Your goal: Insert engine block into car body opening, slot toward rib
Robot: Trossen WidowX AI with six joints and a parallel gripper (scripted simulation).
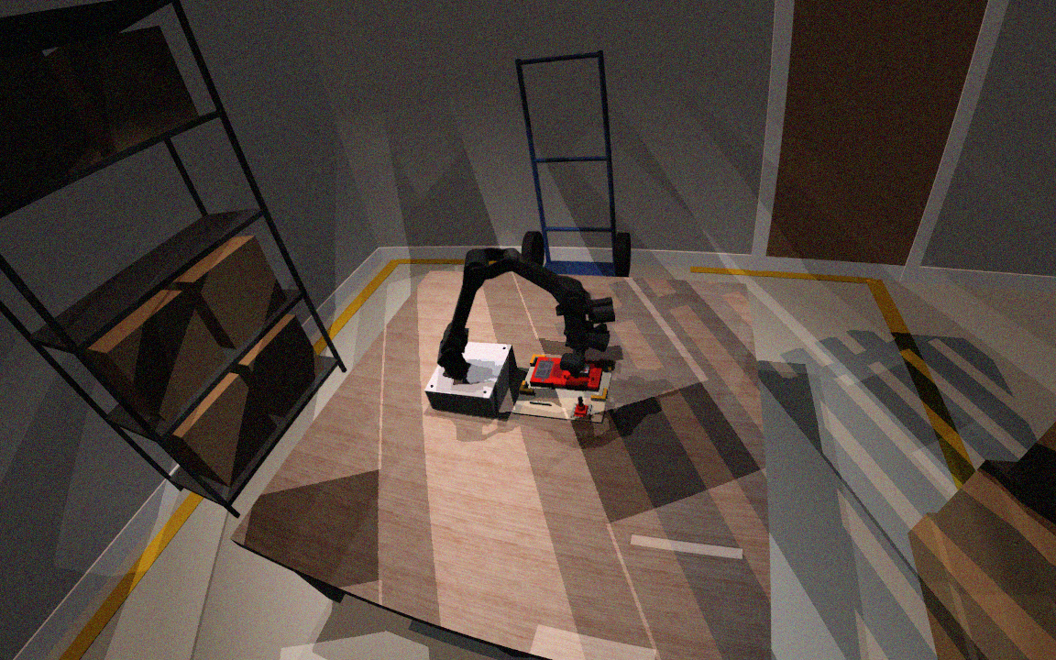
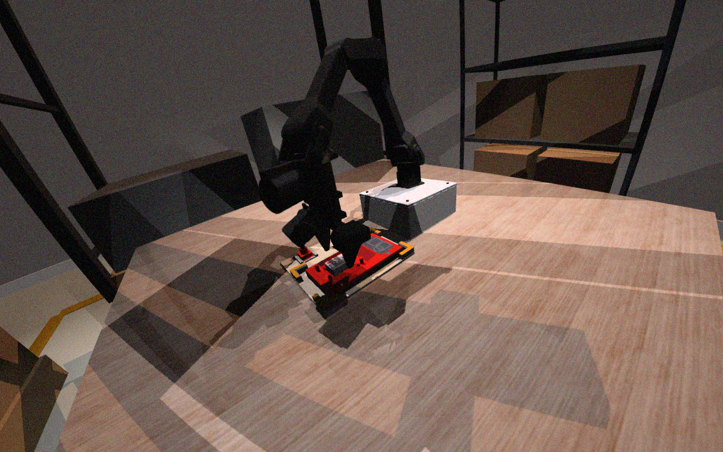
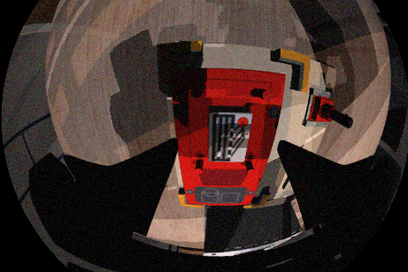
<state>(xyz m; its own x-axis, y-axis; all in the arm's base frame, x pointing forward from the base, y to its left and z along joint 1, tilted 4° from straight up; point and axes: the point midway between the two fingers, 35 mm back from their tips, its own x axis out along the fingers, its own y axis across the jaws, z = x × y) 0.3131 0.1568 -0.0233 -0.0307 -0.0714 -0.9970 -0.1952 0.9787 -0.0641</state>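
Right now the grey engine block is 2 cm below my gripper tip and 1 cm to the left of it. Round my gripper tip: dark post (12 cm to the right, 5 cm ahead, 1 cm below).
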